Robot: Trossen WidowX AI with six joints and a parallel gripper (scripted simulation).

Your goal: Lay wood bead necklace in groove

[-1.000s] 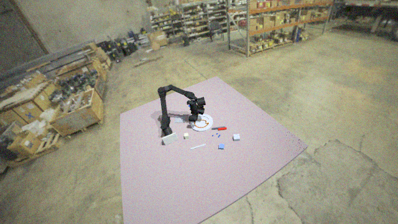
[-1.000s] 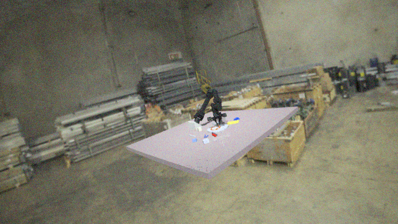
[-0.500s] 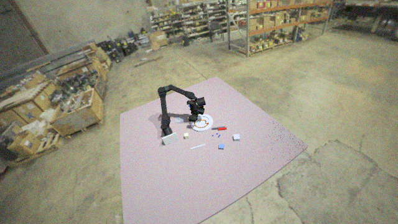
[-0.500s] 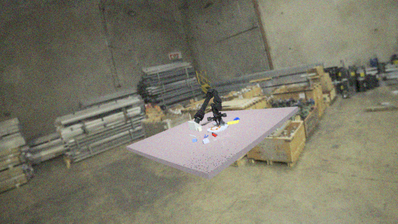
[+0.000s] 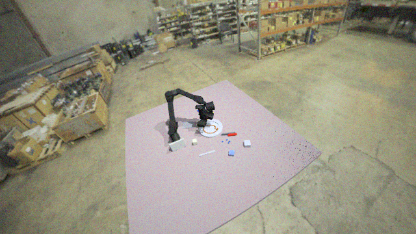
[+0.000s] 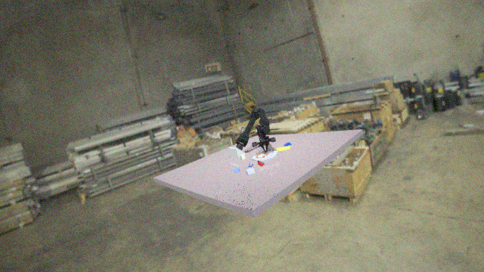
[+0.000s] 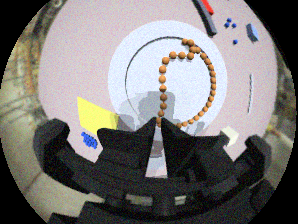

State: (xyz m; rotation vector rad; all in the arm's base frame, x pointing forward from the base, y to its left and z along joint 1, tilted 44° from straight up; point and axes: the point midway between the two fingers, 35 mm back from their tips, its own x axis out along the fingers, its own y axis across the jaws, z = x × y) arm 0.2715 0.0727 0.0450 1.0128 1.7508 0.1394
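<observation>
My gripper tip is 50 mm short of the yellow sheet, 140 mm to the right of it and 10 mm above it. From my gripper tip the other things lie so: cream cube: 140 mm behind, 140 mm to the right; then red-handled tool: 150 mm ahead, 180 mm to the right, 10 mm below; then grey plate: 140 mm behind, 90 mm to the left, 10 mm below.
</observation>
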